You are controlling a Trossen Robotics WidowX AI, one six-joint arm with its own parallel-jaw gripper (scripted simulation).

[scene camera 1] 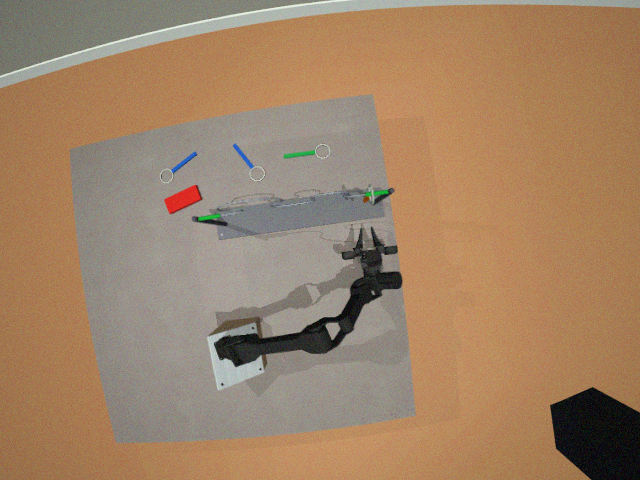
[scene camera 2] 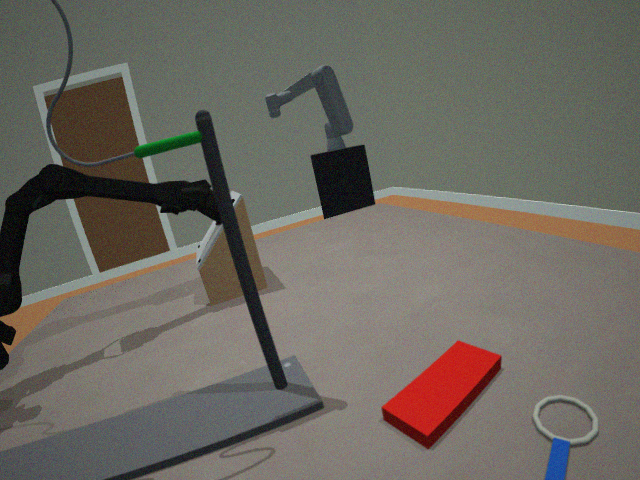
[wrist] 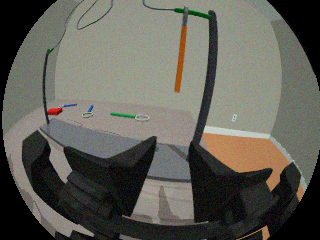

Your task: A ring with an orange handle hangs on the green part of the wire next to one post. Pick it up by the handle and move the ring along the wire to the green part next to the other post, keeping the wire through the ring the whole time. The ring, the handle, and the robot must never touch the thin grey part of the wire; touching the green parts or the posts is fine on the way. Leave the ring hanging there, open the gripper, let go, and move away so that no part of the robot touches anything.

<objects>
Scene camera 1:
gripper: 366, 227
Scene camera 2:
red block: 425, 409
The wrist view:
gripper: 173, 143
</objects>
